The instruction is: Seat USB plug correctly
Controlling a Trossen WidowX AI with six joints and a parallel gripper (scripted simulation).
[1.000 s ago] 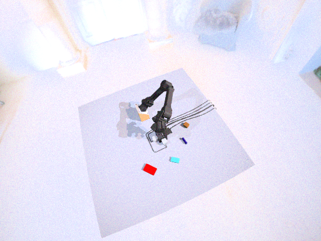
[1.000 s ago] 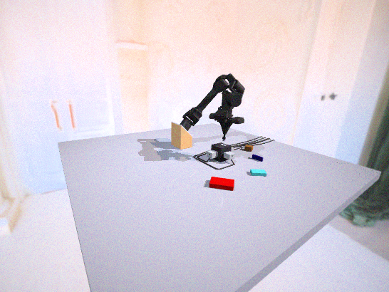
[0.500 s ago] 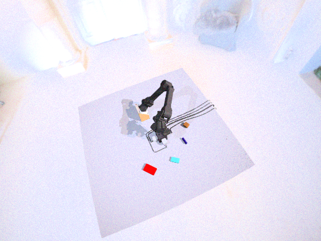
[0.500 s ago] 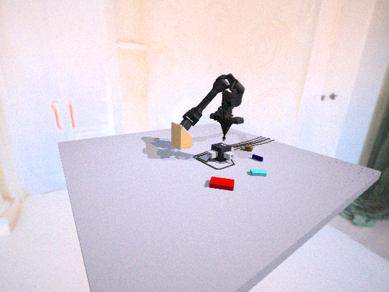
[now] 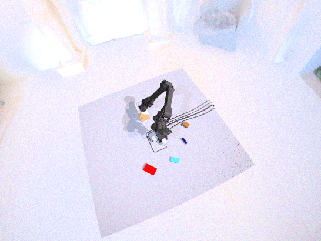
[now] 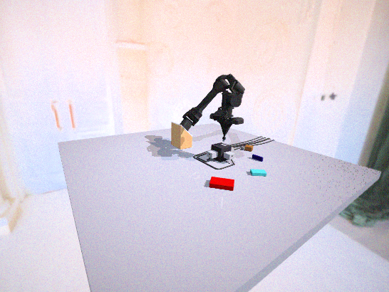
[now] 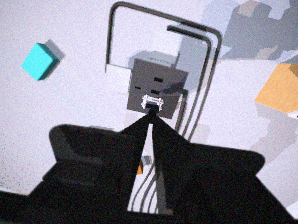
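Right now my gripper tip is 20 mm above the USB plug. Round my gripper tip: dark blue block (140 mm ahead, 130 mm to the left, 120 mm below); then cyan block (230 mm ahead, 30 mm to the right, 130 mm below); then red block (190 mm ahead, 240 mm to the right, 120 mm below).
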